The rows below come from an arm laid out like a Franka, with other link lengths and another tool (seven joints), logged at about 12 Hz.
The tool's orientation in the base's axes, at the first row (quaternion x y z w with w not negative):
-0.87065 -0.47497 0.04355 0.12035
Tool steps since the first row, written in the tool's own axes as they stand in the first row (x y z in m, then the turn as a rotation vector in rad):
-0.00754 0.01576 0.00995 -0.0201 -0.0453 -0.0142
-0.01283 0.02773 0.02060 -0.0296 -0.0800 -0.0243
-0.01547 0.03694 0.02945 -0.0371 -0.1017 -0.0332
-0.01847 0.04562 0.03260 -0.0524 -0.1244 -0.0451
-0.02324 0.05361 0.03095 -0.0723 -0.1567 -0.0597
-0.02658 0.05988 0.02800 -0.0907 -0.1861 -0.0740
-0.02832 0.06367 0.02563 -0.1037 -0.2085 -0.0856
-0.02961 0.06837 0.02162 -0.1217 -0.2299 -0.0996
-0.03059 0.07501 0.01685 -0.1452 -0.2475 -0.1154
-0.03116 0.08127 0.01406 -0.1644 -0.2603 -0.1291
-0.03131 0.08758 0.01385 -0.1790 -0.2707 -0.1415
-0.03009 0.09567 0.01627 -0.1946 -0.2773 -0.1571
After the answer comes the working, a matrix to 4 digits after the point.
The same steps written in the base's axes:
0.00687 -0.01283 -0.01387 -0.0452 0.0043 0.0243
0.01173 -0.02170 -0.02738 -0.0768 0.0127 0.0424
0.01613 -0.02721 -0.03835 -0.0970 0.0162 0.0562
0.02099 -0.03370 -0.04369 -0.1216 0.0132 0.0728
0.02523 -0.04213 -0.04428 -0.1560 0.0109 0.0943
0.02909 -0.04868 -0.04313 -0.1873 0.0083 0.1148
0.03168 -0.05251 -0.04186 -0.2105 0.0071 0.1311
0.03558 -0.05670 -0.03921 -0.2351 0.0008 0.1493
0.04138 -0.06178 -0.03630 -0.2593 -0.0124 0.1681
0.04671 -0.06598 -0.03519 -0.2776 -0.0241 0.1839
0.05182 -0.06942 -0.03658 -0.2917 -0.0330 0.1979
0.05863 -0.07220 -0.04090 -0.3026 -0.0453 0.2140

The tool's axes in the first row as the columns of a matrix, in the base's axes (rounded; the answer above uses it unrounded):
0.5450 0.8166 -0.1902
0.8375 -0.5198 0.1682
0.0385 -0.2509 -0.9672

